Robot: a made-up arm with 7 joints. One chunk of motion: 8 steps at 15 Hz.
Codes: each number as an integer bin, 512 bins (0 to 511) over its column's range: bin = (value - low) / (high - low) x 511, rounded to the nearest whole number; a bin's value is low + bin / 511 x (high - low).
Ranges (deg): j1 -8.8..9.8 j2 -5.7..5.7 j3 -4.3..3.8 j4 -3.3..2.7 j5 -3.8..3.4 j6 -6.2..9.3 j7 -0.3..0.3
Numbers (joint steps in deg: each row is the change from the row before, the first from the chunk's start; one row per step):
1: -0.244 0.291 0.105 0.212 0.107 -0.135 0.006
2: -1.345 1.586 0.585 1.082 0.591 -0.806 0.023
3: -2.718 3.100 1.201 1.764 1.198 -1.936 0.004
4: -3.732 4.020 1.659 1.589 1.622 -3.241 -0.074
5: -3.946 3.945 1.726 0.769 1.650 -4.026 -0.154
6: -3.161 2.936 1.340 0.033 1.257 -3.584 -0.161
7: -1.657 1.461 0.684 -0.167 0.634 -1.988 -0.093
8: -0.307 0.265 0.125 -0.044 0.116 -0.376 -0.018
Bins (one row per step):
1: 235 269 278 299 277 200 261
2: 205 327 308 373 312 178 275
3: 167 394 347 431 355 141 259
4: 139 436 376 416 385 98 192
5: 133 432 380 347 387 72 124
6: 155 387 356 284 359 86 118
7: 196 321 314 267 315 139 176
8: 233 267 279 277 278 192 240

